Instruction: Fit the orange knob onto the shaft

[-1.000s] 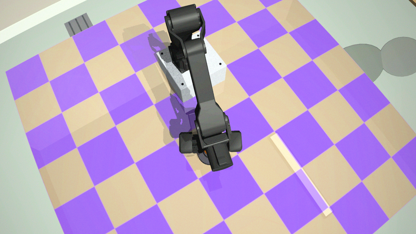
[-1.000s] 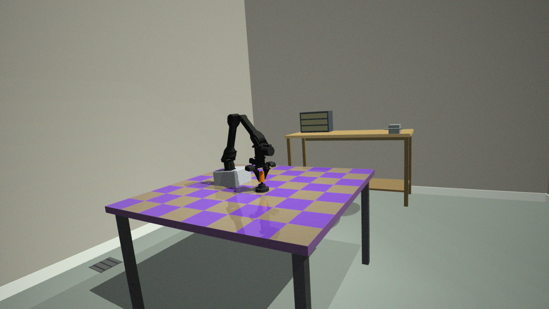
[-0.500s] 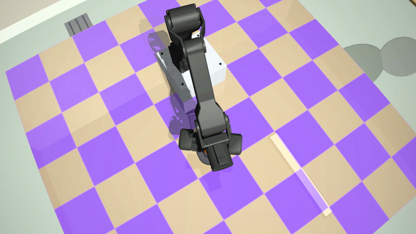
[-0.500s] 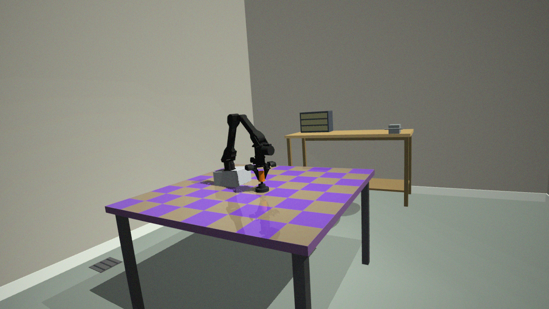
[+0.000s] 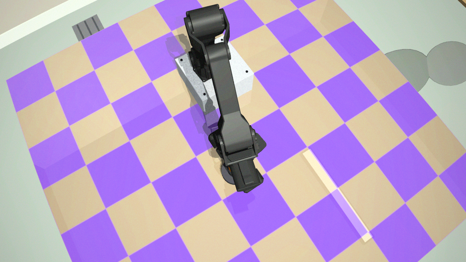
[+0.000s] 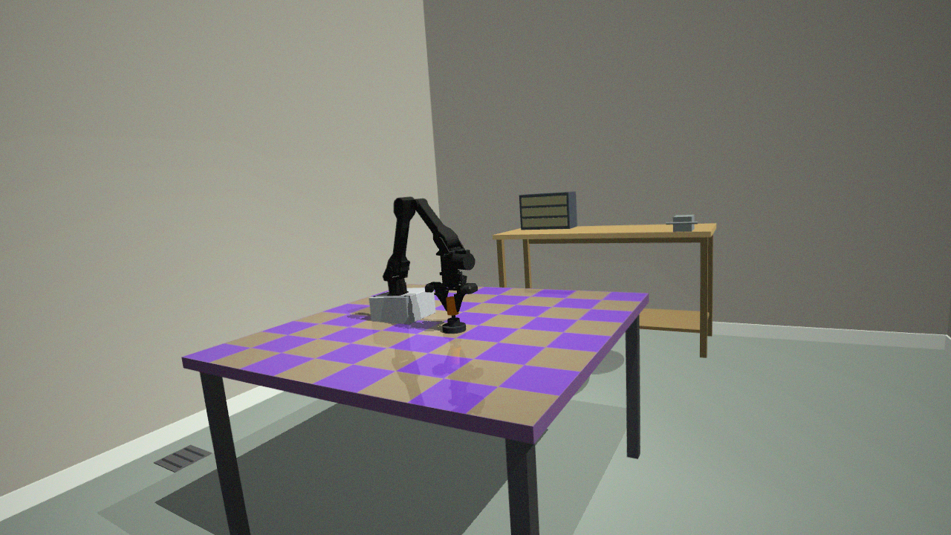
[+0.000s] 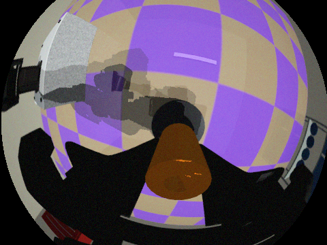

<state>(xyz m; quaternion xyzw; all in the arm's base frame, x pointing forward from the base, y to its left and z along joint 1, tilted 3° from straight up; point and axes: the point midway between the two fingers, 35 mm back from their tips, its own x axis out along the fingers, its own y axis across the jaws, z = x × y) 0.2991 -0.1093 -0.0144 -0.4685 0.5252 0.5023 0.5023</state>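
Now: gripper tip 20 mm below the orange knob. The rest, counted from my gripper tip: D-shaped shaft (40 mm below).
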